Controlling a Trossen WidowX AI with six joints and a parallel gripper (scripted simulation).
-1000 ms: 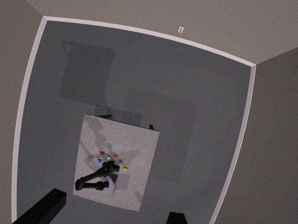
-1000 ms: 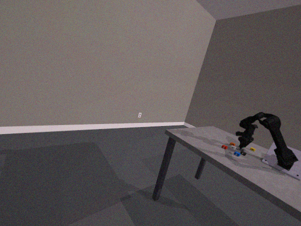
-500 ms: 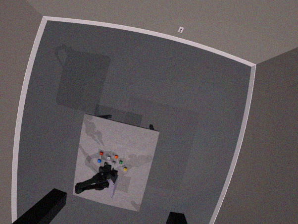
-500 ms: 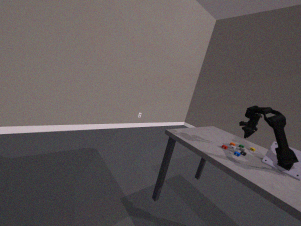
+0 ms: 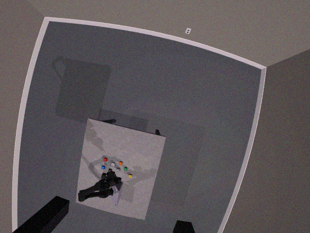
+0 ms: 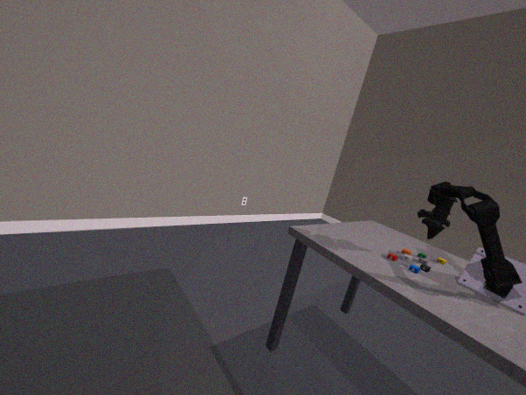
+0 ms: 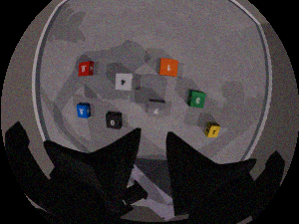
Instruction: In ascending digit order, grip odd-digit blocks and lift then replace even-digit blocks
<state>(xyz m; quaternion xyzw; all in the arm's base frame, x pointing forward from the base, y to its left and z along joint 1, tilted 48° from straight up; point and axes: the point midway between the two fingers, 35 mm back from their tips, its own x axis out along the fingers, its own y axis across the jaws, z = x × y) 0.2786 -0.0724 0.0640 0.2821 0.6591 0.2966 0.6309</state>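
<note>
Now: the red block 16 cm to the left of my gripper tip, 12 cm below it and 6 cm ahead of it. Round my gripper tip: dark block 12 cm below, 8 cm to the left, 5 cm behind; then green block 12 cm below, 9 cm to the right, 2 cm ahead; then orange block 12 cm below, 7 cm ahead, 2 cm to the right.
</note>
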